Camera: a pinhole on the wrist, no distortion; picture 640 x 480 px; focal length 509.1 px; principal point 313.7 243.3 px. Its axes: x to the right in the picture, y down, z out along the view. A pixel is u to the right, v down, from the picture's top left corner.
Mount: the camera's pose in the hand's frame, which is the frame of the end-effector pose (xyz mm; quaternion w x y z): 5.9 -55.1 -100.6 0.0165 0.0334 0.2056 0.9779
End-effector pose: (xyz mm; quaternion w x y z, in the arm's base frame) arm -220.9 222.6 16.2 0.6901 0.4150 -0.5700 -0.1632
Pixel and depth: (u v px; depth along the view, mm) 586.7 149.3 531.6
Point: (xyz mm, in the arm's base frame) -690.1 406.2 61.2
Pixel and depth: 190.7 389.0 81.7
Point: -184.3 180.9 2.4
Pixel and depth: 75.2 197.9 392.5
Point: -402.1 55.9 255.2
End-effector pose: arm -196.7 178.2 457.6 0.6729 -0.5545 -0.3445 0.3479
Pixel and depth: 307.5 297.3 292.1
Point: -335.6 298.8 453.2
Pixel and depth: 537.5 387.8 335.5
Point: -473.2 205.2 486.6
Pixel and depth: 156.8 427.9 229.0
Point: -262.7 319.6 526.9
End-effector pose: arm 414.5 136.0 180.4 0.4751 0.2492 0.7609 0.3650
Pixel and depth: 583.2 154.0 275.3
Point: 594.9 159.1 289.3
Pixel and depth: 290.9 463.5 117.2
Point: 428.9 124.7 119.5
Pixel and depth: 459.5 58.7 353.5
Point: 609.5 270.6 332.2
